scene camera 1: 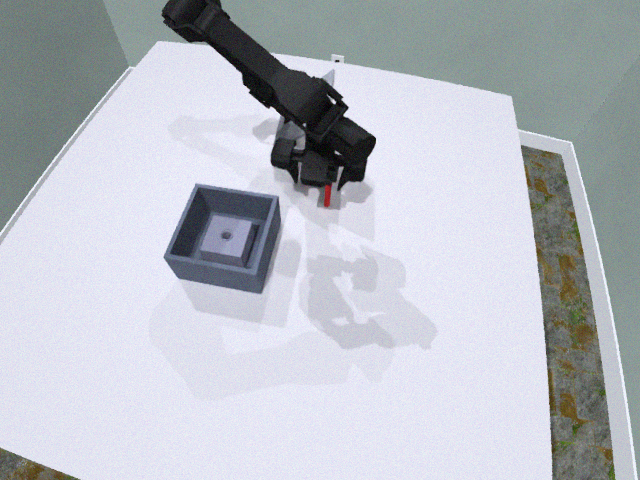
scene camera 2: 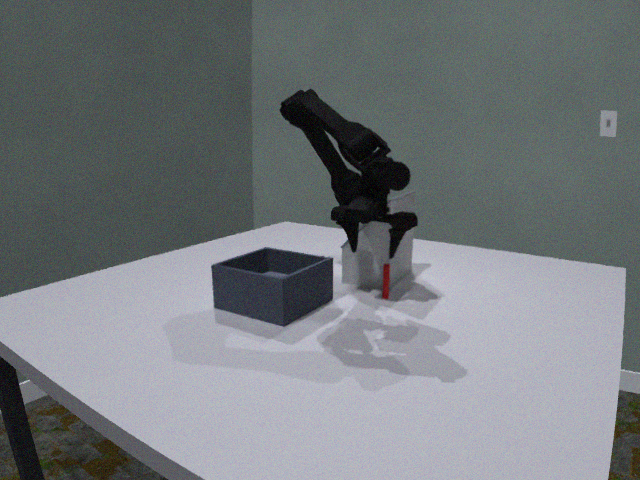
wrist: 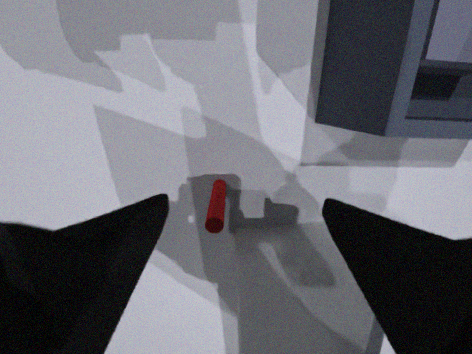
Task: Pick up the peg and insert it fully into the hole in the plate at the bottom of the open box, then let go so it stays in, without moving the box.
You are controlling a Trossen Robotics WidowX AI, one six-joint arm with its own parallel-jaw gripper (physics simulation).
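Where they show: gripper, fingertip midpoint: [scene camera 2: 372, 255] [wrist: 246, 204]; arm's base, link origin: [scene camera 2: 375, 222].
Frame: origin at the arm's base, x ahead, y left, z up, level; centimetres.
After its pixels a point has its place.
Observation:
A thin red peg [scene camera 1: 327, 195] @[y 10.5, x 17.8, z -9.3 cm] [scene camera 2: 386, 281] @[y 10.8, x 17.7, z -9.6 cm] [wrist: 217, 206] @[y 10.3, x 17.8, z -7.6 cm] stands upright on the white table, to the right of the box in both scene views. My gripper [scene camera 1: 318, 187] @[y 8.2, x 20.2, z -3.2 cm] [scene camera 2: 373, 254] @[y 8.2, x 20.2, z -3.2 cm] [wrist: 246, 204] @[y 8.2, x 20.2, z -3.2 cm] is open and empty, pointing down above the peg. In the wrist view the peg shows between the two fingers, nearer the left one. The open dark blue-grey box [scene camera 1: 221, 275] @[y -7.9, x 42.5, z -7.5 cm] [scene camera 2: 248, 293] @[y -9.1, x 42.4, z -8.5 cm] [wrist: 360, 65] @[y 0.2, x 28.0, z -7.6 cm] sits on the table. A pale square plate [scene camera 1: 216, 250] @[y -10.6, x 36.8, z -8.1 cm] with a round hole lies at its bottom; the hole shows in the first scene view and looks empty.
A light grey slanted block [scene camera 1: 329, 77] @[y 7.4, x -3.6, z 7.6 cm] [scene camera 2: 400, 253] @[y 8.7, x 3.8, z -6.5 cm] stands behind the peg and gripper, partly hidden by the arm. The box's raised walls are close to the left of the peg in the scene views. The white table [scene camera 1: 439, 232] @[y 38.6, x 20.8, z -13.8 cm] [scene camera 2: 491, 335] @[y 37.7, x 27.9, z -13.9 cm] carries everything, with the arm's shadows across it.

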